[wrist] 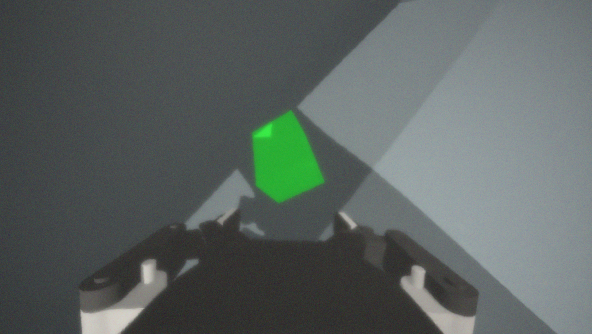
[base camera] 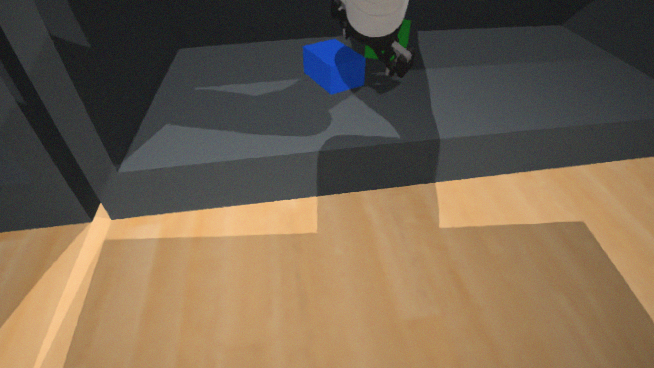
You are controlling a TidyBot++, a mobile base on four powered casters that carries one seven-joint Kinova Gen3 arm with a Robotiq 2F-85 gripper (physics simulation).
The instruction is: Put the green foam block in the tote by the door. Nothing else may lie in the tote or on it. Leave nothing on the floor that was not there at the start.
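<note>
The green foam block rests on a dark grey raised surface. In the base camera view it is partly hidden behind the gripper. In the wrist view it lies ahead of the fingertips, slightly left of the middle of the gap. My gripper is open, with nothing between its fingers, and points down over the surface near the block. No tote or door can be made out in either view.
A blue block stands on the same surface, left of the gripper in the base camera view. A dark upright panel stands at the surface's left end. The wooden floor lies in front of the surface's front edge. Shadows cross both.
</note>
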